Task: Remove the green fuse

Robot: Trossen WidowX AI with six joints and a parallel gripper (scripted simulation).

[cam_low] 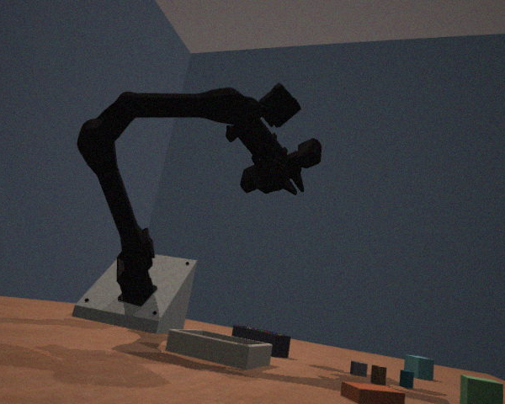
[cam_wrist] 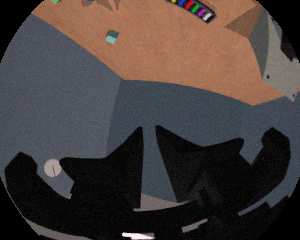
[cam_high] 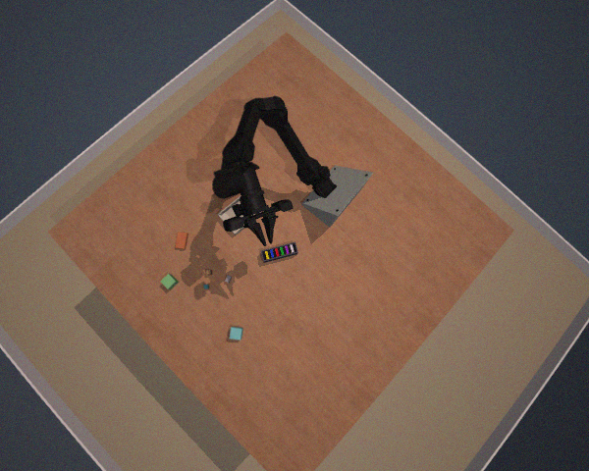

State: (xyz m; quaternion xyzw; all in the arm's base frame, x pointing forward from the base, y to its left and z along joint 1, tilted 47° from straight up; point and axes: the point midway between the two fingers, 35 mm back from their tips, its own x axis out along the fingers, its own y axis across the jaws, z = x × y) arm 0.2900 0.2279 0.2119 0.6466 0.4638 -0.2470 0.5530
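My gripper tip is 50 mm past the green fuse, 10 mm to the right of it and 320 mm above it. Also, from my gripper tip: yellow fuse: 20 mm to the right, 320 mm below; red fuse: 30 mm behind, 320 mm below; blue fuse: 20 mm behind, 10 mm to the right, 320 mm below.
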